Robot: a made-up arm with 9 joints. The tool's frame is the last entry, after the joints.
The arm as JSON. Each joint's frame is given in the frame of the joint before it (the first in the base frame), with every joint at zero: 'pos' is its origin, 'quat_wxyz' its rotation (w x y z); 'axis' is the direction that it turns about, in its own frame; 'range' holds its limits. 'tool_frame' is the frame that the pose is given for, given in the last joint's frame.
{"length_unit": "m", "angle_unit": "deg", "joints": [
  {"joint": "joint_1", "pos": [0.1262, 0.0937, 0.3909], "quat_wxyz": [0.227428, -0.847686, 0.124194, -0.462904], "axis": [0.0, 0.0, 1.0], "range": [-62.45, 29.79]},
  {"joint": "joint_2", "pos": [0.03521, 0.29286, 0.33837], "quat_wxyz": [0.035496, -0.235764, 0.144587, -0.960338], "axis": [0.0, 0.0, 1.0], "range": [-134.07, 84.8]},
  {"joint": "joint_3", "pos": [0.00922, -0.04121, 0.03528], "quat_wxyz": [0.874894, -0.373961, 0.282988, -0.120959], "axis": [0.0, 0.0, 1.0], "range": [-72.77, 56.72]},
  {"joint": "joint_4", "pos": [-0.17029, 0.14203, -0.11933], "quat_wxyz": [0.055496, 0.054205, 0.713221, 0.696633], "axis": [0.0, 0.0, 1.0], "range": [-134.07, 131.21]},
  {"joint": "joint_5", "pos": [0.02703, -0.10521, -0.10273], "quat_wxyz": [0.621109, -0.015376, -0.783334, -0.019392], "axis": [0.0, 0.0, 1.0], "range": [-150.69, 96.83]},
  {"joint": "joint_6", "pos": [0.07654, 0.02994, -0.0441], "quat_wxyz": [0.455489, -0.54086, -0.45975, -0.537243], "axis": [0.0, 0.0, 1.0], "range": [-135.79, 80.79]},
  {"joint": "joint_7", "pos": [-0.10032, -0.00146, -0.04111], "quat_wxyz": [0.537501, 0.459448, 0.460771, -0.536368], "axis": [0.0, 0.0, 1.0], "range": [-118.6, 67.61]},
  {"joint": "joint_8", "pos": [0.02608, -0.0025, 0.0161], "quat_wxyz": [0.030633, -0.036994, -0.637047, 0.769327], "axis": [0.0, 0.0, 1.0], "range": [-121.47, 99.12]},
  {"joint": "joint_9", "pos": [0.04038, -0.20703, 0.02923], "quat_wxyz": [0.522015, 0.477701, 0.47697, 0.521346], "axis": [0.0, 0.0, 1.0], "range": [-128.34, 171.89]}
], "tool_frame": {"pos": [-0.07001, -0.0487, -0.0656], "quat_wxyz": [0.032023, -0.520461, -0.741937, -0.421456]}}
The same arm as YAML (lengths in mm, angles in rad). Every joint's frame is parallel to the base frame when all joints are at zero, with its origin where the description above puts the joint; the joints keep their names.
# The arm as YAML. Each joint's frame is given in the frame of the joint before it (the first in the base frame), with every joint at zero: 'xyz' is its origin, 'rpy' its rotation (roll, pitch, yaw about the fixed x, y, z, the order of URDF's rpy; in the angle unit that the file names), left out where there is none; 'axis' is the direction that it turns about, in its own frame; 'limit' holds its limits. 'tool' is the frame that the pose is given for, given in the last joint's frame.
units:
  length: mm
  angle: rad
joints:
  - name: joint_1
    type: revolute
    origin:
      xyz: [126.2, 93.7, 390.9]
    axis: [0.841286, 0.270595, -0.467992]
    limit:
      lower: -1.09
      upper: 0.5199
  - name: joint_2
    type: revolute
    origin:
      xyz: [303.7, -176.8, -279.3]
    axis: [0.962929, 0.260108, 0.071502]
    limit:
      lower: -2.34
      upper: 1.48
  - name: joint_3
    type: revolute
    origin:
      xyz: [43.2, -16.0, -30.1]
    axis: [0.331694, 0.941584, -0.058299]
    limit:
      lower: -1.2701
      upper: 0.99
  - name: joint_4
    type: revolute
    origin:
      xyz: [-99.5, -78.2, 217.7]
    axis: [-0.921683, 0.314094, 0.227696]
    limit:
      lower: -2.34
      upper: 2.29
  - name: joint_5
    type: revolute
    origin:
      xyz: [68.2, -132.8, 8.1]
    axis: "-z"
    limit:
      lower: -2.63
      upper: 1.69
  - name: joint_6
    type: revolute
    origin:
      xyz: [-63.4, 52.3, 44.1]
    axis: [0.153195, 0.988165, 0.0078]
    limit:
      lower: -2.37
      upper: 1.4101
  - name: joint_7
    type: revolute
    origin:
      xyz: [-5.1, -41.6, 100.0]
    axis: "+x"
    limit:
      lower: -2.07
      upper: 1.18
  - name: joint_8
    type: revolute
    origin:
      xyz: [16.1, -26.1, 2.3]
    axis: [0.185604, 0.088602, 0.978622]
    limit:
      lower: -2.1201
      upper: 1.73
  - name: joint_9
    type: revolute
    origin:
      xyz: [208.1, 43.1, -13.5]
    axis: "+y"
    limit:
      lower: -2.24
      upper: 3.0
tool:
  origin:
    xyz: [59.7, -65.6, -60.9]
    rpy: [0.3344, -0.7039, 0.6916]

